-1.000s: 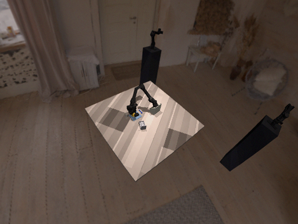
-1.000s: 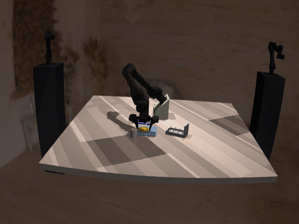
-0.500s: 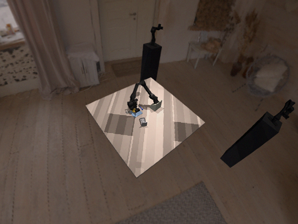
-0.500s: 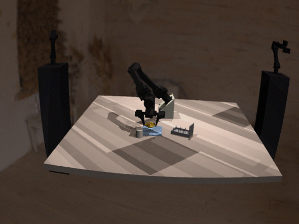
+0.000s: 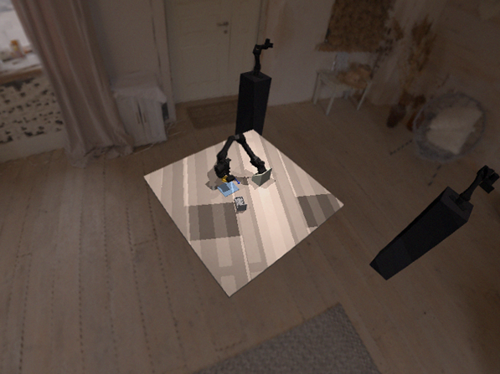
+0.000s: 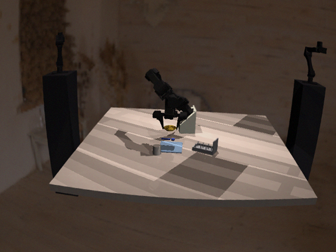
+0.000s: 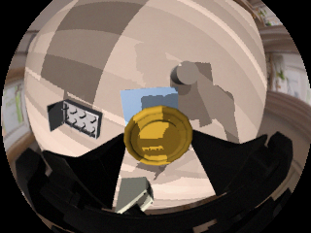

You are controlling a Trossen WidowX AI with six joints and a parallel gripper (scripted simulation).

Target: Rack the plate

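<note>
Now: the dish rack 200 mm to the left of my gripper tip and 100 mm below it. The rest, counted from my gripper tip: light blue mat: 120 mm below, 30 mm behind, 10 mm to the left; then cup: 90 mm below, 80 mm ahead, 60 mm to the right; then yellow plate: 10 mm above.
</note>
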